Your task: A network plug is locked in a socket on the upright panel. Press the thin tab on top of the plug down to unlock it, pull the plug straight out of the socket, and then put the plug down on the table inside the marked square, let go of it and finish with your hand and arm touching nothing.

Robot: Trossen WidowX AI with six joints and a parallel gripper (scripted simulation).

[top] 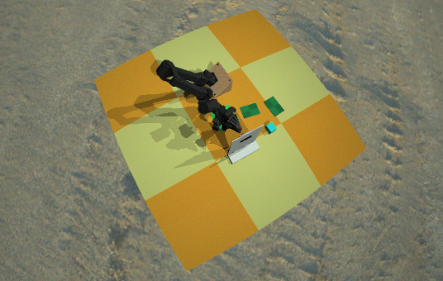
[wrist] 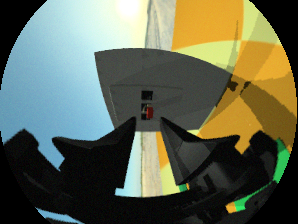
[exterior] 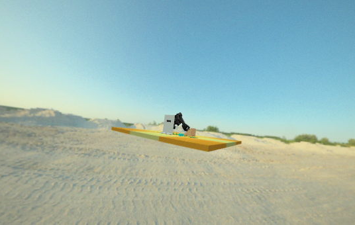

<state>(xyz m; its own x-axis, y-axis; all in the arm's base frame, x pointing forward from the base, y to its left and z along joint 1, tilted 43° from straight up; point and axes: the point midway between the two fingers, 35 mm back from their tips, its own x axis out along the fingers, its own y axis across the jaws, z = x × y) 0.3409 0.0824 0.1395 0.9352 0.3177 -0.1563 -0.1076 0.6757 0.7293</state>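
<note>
Right now the grey upright panel is 60 mm below my gripper tip, 50 mm ahead of it and 10 mm to the left of it. Also, from my gripper tip: cyan block (200 mm to the left, 150 mm below, 10 mm ahead).
</note>
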